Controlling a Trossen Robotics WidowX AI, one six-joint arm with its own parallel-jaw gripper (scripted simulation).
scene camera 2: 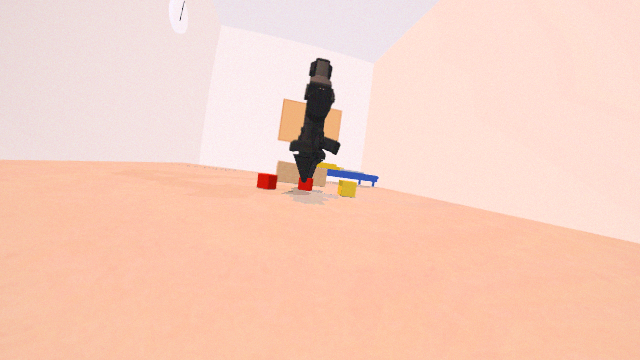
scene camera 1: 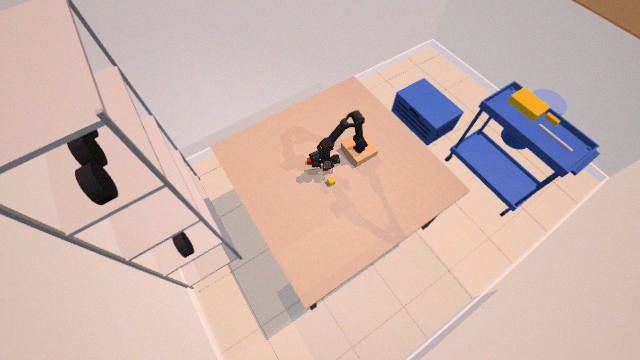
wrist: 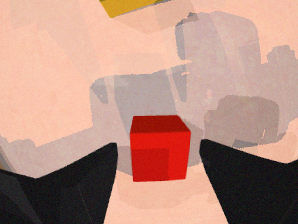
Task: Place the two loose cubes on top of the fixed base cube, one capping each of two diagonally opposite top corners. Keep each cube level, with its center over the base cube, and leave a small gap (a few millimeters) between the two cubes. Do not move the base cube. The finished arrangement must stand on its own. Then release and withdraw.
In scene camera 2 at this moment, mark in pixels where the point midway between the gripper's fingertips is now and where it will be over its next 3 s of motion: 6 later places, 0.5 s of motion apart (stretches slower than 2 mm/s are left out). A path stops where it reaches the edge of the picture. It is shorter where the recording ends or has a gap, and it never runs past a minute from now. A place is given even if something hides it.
The gripper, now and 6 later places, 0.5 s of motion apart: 306,182; 306,182; 307,169; 310,152; 315,147; 330,154; 342,161
